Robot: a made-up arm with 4 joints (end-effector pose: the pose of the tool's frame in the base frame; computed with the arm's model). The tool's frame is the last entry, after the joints. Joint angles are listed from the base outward.
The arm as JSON. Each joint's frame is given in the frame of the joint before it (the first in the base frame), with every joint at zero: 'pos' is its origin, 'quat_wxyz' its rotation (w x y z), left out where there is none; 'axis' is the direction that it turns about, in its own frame. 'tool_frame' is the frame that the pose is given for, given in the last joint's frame.
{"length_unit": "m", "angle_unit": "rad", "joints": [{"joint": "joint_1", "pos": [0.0, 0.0, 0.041], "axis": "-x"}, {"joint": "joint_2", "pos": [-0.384, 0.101, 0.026], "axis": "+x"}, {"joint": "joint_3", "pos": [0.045, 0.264, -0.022], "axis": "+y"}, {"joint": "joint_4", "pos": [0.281, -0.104, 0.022], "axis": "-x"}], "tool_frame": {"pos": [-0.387, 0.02, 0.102]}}
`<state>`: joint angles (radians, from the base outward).
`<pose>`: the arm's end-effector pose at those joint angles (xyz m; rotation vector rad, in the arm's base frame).
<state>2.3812 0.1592 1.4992 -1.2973</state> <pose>-0.2780 -0.0255 -0.1546 -0.7402 -0.2900 -1.5173</pose>
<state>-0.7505 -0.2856 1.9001 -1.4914</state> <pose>-0.2574 0.0818 0.2113 1.2650 1.8581 -1.0473</pose>
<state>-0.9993 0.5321 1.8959 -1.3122</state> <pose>-0.2413 -0.0215 0.2087 1.7188 2.4054 0.2647</pose>
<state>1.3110 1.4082 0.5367 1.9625</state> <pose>-0.4482 0.2964 -0.0243 -1.8145 0.3199 0.5325</pose>
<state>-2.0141 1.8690 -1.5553 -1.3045</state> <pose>-0.4088 -0.2018 0.1695 -0.8574 0.4503 1.5572</pose>
